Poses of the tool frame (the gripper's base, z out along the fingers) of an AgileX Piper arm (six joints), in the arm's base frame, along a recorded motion.
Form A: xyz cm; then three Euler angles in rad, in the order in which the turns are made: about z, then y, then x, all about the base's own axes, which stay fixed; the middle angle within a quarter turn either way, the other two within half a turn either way.
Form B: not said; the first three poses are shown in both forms.
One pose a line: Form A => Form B
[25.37 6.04 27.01 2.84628 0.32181 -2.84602] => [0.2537 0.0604 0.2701 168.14 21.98 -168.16]
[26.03 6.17 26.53 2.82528 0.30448 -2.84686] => [0.2603 0.0617 0.2653 168.43 21.28 -166.67]
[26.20 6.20 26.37 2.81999 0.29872 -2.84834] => [0.2620 0.0620 0.2637 168.56 21.02 -166.25]
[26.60 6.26 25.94 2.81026 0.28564 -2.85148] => [0.2660 0.0626 0.2594 168.76 20.39 -165.45]
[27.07 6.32 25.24 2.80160 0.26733 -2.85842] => [0.2707 0.0632 0.2524 169.07 19.41 -164.59]
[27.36 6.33 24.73 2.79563 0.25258 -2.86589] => [0.2736 0.0633 0.2473 169.39 18.57 -163.94]
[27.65 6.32 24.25 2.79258 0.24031 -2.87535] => [0.2765 0.0632 0.2425 169.79 17.80 -163.46]
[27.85 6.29 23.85 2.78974 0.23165 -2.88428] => [0.2785 0.0629 0.2385 170.21 17.23 -163.05]
